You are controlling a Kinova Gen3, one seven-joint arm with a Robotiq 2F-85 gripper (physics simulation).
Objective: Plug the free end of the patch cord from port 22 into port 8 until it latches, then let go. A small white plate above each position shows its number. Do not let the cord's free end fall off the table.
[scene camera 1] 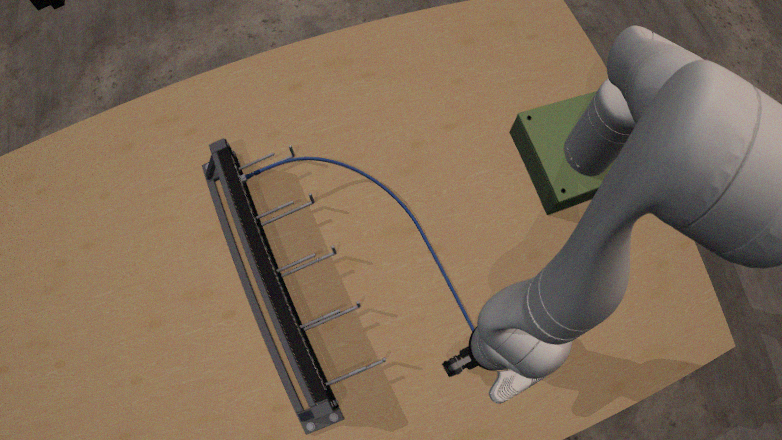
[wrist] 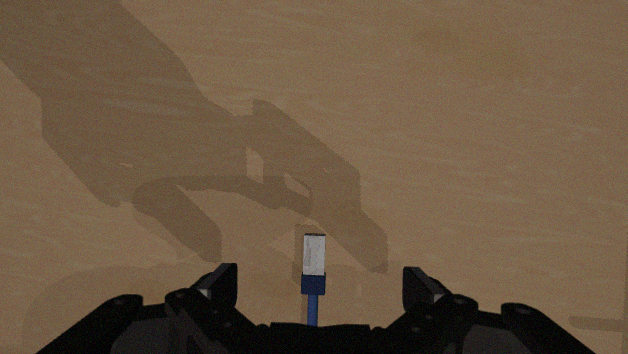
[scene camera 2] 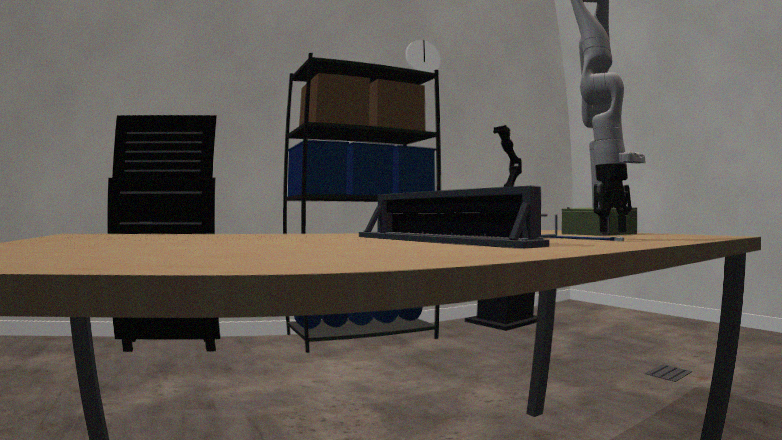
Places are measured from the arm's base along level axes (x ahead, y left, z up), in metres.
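Where they show: gripper, fingertip midpoint: [wrist: 319, 283] [scene camera 2: 614, 233]; arm's base, origin of the base link: [scene camera 1: 587, 152].
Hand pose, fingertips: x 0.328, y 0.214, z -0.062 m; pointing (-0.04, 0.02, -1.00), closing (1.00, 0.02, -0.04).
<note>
Each offset is from my fingertips to the top centre of the thing. "spot": to the spot under its first point. Level surfaces: height alone.
The blue patch cord [scene camera 1: 413, 218] [wrist: 312, 309] runs from the upper end of the black patch panel @(dx +0.261, dy -0.259, dz +0.083 m) [scene camera 1: 281, 296] in an arc across the table to beneath my wrist. Its free end, a clear plug with a dark blue boot @(dx -0.004, dy +0.007, dz -0.004 m) [wrist: 313, 284] [scene camera 2: 618, 239], lies on the table. My gripper [wrist: 319, 283] [scene camera 2: 613, 229] is open and points down above the plug, which shows between the two fingers in the wrist view without touching either. In scene camera 1 the arm hides the plug and the fingertips. The number plates and port 8 cannot be made out.
Several thin metal cable guides @(spot: dx +0.212, dy -0.255, dz +0.040 m) [scene camera 1: 298, 264] stick out from the panel's port side toward the arm. A green block [scene camera 1: 546, 155] stands beside the arm on the table @(dz -0.015 m) [scene camera 1: 415, 82]. The table's edge runs to the right of and below the wrist in scene camera 1.
</note>
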